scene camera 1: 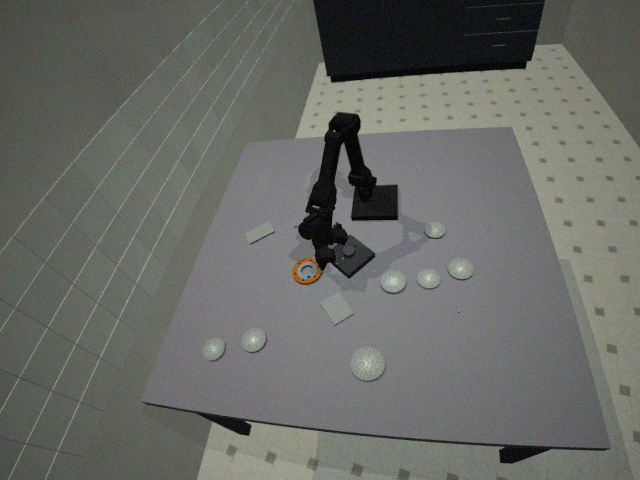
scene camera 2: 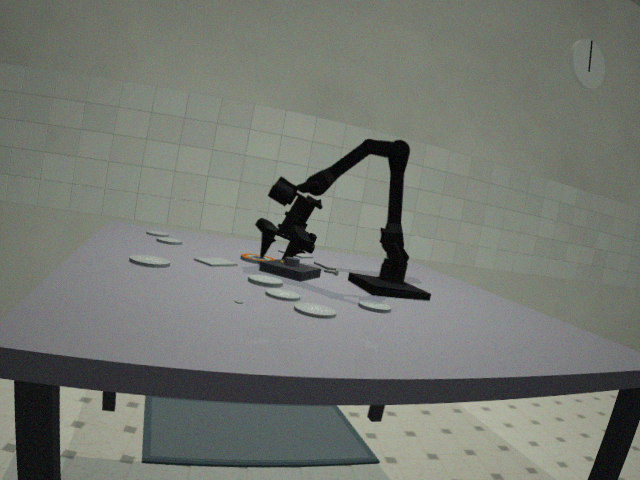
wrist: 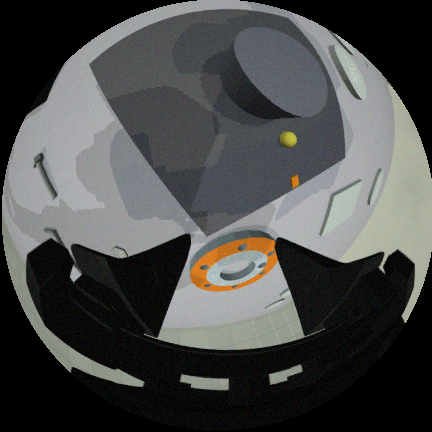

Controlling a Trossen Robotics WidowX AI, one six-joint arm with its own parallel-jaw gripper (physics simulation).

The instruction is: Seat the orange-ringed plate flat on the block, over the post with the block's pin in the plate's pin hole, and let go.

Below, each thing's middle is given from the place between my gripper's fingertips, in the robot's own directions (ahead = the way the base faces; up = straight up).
I see the plate (wrist: 258,246) 5 cm to the right of my hand, 2 cm ahead of it and 1 cm below it. The rest, counted from my hand: round post (wrist: 267,73) (10 cm to the left, 2 cm behind, 2 cm above).
